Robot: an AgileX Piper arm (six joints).
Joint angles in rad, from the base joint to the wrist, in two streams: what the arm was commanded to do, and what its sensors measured. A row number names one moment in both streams.
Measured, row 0:
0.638 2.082 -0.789 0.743 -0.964 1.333
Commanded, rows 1 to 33:
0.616 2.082 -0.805 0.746 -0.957 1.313
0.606 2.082 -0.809 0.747 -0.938 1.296
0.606 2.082 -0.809 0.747 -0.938 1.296
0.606 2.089 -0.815 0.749 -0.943 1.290
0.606 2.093 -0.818 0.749 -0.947 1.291
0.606 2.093 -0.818 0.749 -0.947 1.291
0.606 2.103 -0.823 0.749 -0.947 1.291
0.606 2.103 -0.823 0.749 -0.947 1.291
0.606 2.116 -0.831 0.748 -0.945 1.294
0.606 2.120 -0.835 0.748 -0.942 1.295
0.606 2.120 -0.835 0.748 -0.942 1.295
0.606 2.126 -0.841 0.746 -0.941 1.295
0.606 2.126 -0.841 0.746 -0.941 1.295
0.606 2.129 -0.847 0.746 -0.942 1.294
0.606 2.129 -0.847 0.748 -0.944 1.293
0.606 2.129 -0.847 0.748 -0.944 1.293
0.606 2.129 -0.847 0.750 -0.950 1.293
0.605 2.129 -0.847 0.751 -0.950 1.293
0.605 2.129 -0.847 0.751 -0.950 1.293
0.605 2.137 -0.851 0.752 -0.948 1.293
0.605 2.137 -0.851 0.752 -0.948 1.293
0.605 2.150 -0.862 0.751 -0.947 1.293
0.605 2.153 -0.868 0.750 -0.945 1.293
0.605 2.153 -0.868 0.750 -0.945 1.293
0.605 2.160 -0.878 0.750 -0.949 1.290
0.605 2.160 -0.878 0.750 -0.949 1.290
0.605 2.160 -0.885 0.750 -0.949 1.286
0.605 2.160 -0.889 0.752 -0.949 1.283
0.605 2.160 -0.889 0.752 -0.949 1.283
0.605 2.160 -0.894 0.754 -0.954 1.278
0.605 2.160 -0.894 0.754 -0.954 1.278
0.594 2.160 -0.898 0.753 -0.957 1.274
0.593 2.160 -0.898 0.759 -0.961 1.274
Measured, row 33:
0.603 2.162 -0.883 0.759 -0.944 1.293
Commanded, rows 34 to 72:
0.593 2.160 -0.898 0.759 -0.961 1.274
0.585 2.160 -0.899 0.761 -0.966 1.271
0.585 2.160 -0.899 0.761 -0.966 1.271
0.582 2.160 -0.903 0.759 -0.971 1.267
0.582 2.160 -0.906 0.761 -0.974 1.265
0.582 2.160 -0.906 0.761 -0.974 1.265
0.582 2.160 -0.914 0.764 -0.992 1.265
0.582 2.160 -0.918 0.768 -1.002 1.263
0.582 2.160 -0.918 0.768 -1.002 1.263
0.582 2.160 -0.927 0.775 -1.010 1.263
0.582 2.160 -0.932 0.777 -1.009 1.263
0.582 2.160 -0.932 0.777 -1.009 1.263
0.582 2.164 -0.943 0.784 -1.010 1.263
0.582 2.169 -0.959 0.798 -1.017 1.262
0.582 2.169 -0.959 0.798 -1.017 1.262
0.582 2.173 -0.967 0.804 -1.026 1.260
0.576 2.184 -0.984 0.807 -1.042 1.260
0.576 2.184 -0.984 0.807 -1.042 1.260
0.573 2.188 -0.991 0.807 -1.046 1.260
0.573 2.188 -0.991 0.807 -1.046 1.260
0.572 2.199 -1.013 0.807 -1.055 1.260
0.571 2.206 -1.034 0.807 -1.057 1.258
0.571 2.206 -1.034 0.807 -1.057 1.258
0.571 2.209 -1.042 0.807 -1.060 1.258
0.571 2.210 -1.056 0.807 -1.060 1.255
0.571 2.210 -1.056 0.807 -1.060 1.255
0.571 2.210 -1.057 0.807 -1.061 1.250
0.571 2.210 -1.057 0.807 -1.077 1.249
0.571 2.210 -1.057 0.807 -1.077 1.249
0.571 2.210 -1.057 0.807 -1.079 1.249
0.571 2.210 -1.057 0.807 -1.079 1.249
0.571 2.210 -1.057 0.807 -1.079 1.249
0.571 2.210 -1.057 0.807 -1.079 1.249
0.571 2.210 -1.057 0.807 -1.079 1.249
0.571 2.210 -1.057 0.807 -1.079 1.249
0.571 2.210 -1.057 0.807 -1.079 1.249
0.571 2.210 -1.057 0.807 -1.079 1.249
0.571 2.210 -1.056 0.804 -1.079 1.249
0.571 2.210 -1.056 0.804 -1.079 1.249
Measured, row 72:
0.605 2.204 -0.986 0.906 -0.922 1.253
